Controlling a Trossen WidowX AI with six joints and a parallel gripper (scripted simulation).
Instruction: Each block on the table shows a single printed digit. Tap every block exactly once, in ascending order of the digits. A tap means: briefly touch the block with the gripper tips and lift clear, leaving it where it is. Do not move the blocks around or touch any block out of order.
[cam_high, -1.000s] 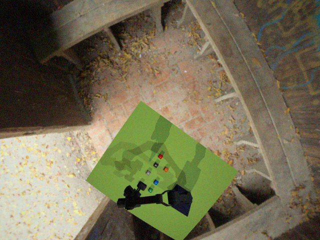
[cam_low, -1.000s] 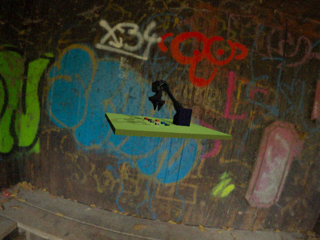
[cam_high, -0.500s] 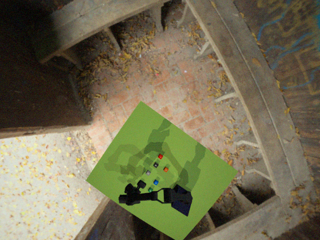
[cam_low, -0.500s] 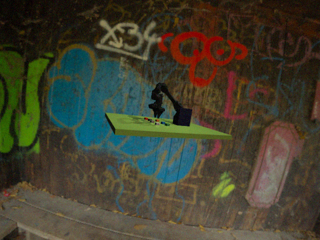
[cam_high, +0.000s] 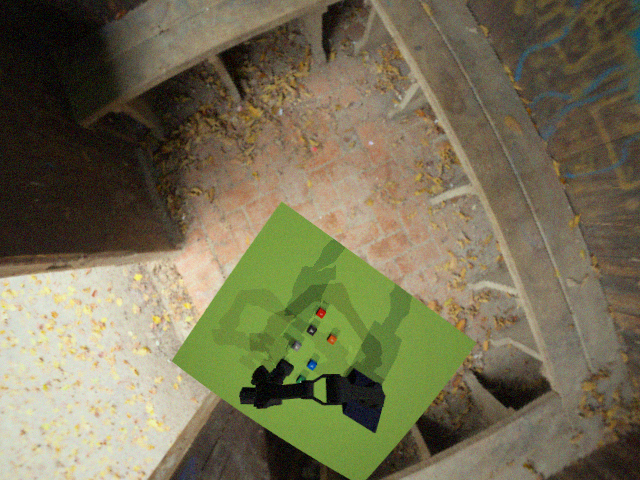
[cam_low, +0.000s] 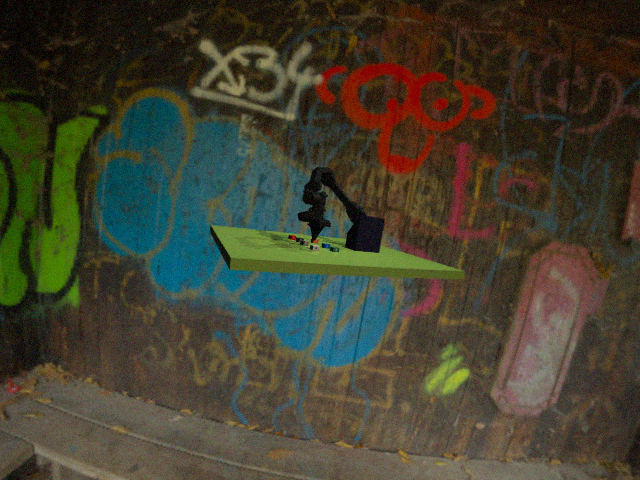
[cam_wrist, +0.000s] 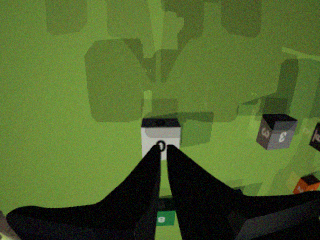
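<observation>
Right now the white block is 1 cm behind my gripper tip and 3 cm below it. Round my gripper tip: grey block (2 cm behind, 12 cm to the right, 3 cm below); then blue block (12 cm behind, 8 cm to the right, 3 cm below); then green block (12 cm behind, 1 cm to the left, 3 cm below).
</observation>
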